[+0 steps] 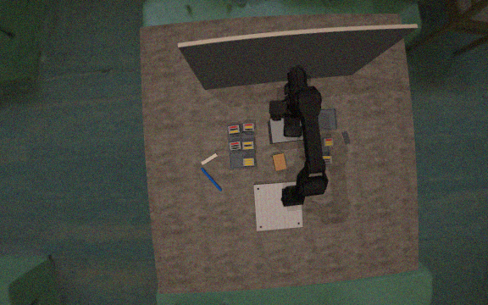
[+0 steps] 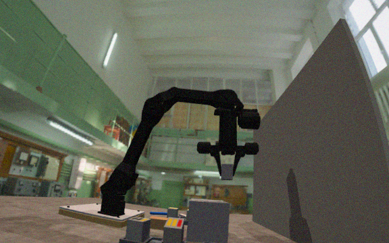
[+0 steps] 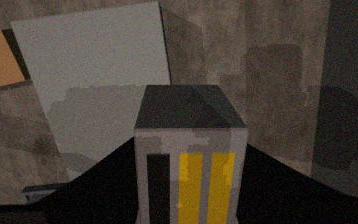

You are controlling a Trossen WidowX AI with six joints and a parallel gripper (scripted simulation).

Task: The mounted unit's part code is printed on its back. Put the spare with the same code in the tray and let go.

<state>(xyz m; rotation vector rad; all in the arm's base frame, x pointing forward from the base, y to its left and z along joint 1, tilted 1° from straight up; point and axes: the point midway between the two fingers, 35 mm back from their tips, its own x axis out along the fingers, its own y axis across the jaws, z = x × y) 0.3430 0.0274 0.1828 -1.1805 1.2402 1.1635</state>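
My gripper tip is now 190 mm to the left of the dark grey tray and 170 mm above it. The rest, counted from my gripper tip: mounted unit: 120 mm below, 50 mm behind, 10 mm to the right; then tall grey board: 190 mm ahead, 50 mm above; then dark hex key: 310 mm to the right, 170 mm below, 90 mm behind.
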